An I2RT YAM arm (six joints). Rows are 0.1 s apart.
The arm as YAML. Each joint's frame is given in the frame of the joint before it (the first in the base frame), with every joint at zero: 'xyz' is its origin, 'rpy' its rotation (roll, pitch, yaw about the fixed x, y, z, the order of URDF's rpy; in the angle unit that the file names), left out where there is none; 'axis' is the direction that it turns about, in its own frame. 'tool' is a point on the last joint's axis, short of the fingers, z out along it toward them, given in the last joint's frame.
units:
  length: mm
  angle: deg
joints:
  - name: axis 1
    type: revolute
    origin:
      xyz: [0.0, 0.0, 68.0]
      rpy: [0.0, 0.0, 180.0]
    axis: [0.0, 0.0, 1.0]
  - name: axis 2
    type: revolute
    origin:
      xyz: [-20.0, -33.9, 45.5]
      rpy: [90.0, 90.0, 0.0]
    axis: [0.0, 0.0, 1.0]
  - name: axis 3
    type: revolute
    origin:
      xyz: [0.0, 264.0, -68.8]
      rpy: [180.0, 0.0, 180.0]
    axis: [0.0, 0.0, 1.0]
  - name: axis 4
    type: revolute
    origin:
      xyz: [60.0, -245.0, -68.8]
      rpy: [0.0, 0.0, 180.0]
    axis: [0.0, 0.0, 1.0]
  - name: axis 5
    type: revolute
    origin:
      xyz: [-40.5, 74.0, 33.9]
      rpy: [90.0, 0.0, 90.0]
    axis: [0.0, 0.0, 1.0]
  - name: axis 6
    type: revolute
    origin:
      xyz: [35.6, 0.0, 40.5]
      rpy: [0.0, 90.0, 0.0]
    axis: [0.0, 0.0, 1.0]
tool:
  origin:
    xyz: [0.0, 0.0, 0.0]
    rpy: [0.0, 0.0, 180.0]
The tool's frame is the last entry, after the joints.
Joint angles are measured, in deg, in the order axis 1, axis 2, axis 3, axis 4, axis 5, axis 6. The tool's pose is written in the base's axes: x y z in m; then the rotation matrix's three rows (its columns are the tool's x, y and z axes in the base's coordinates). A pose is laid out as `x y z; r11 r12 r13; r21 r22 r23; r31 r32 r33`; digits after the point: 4 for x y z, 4 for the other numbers.
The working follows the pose.
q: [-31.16 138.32 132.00 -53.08 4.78 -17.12]
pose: 0.4460 -0.2732 0.2275; -0.8664 0.3106 0.3910; 0.1811 0.9251 -0.3338; -0.4654 -0.2184 -0.8577
Where each joint sits with the arm in this pose, in the base's axes (m; each line is computed from the numbers above, not from the rounded line before):
axis 1: 0.0000 0.0000 0.0680
axis 2: 0.0347 0.0187 0.1135
axis 3: 0.1678 -0.1422 0.2891
axis 4: 0.4174 -0.2128 0.3217
axis 5: 0.4619 -0.2793 0.2786
axis 6: 0.4460 -0.2732 0.2275
the tool: 0.4460 -0.2732 0.2275

